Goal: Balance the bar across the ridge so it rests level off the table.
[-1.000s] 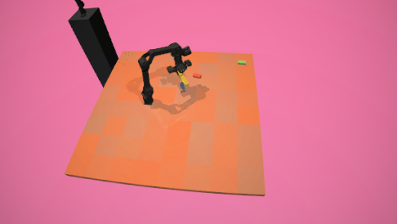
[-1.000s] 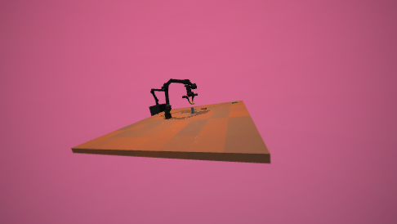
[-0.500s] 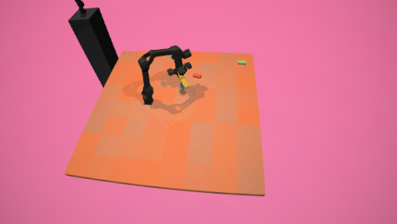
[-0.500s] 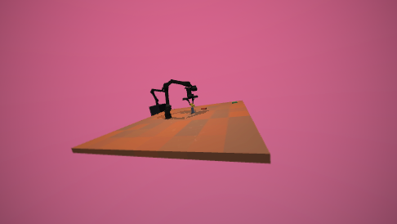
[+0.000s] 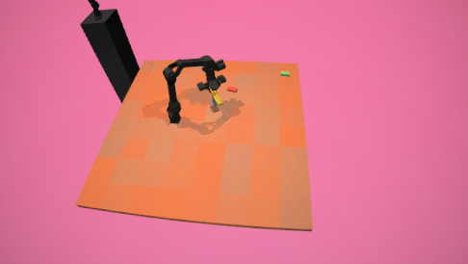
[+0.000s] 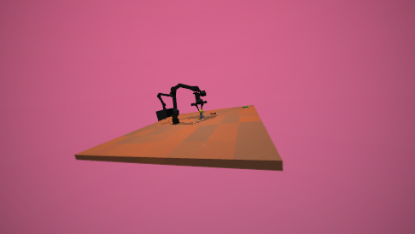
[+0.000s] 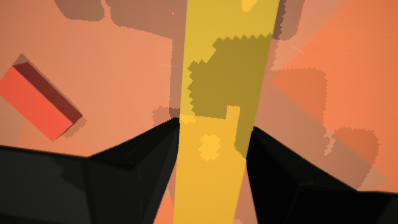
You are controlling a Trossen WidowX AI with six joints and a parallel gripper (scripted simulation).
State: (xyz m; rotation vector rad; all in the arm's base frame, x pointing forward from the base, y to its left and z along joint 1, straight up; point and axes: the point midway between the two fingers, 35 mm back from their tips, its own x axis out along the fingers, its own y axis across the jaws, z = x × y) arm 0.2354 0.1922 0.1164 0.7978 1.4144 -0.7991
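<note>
Right now the yellow bar is 20 mm to the right of my gripper tip and 10 mm ahead of it. The rest, counted from my gripper tip: small red block (120 mm ahead, 110 mm to the left, 70 mm below); green block (500 mm ahead, 310 mm to the left, 70 mm below).
</note>
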